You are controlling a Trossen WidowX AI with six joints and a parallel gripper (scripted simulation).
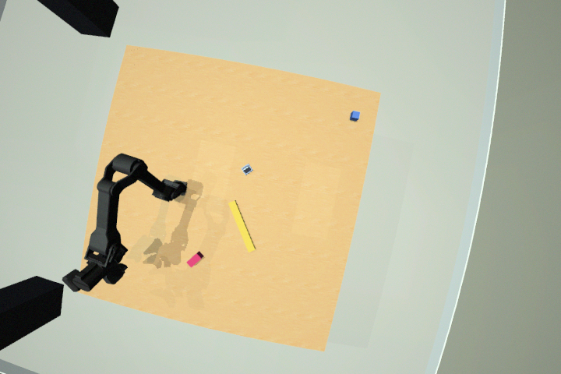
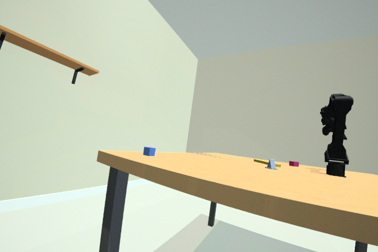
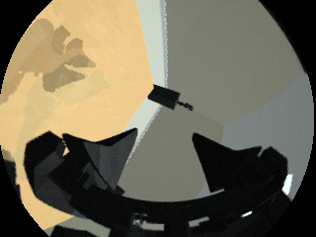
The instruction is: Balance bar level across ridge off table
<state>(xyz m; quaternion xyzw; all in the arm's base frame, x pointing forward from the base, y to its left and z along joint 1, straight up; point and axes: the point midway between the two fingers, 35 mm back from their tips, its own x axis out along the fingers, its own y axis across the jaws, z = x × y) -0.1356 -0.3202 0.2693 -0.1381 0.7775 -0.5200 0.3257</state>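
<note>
Right now the yellow bar is 49 cm ahead of my gripper tip, 25 cm below it and 23 cm to the left of it. Also, from my gripper tip: pink block 31 cm ahead, 24 cm below, 3 cm to the left; then blue cube 90 cm ahead, 84 cm to the left, 24 cm below.
</note>
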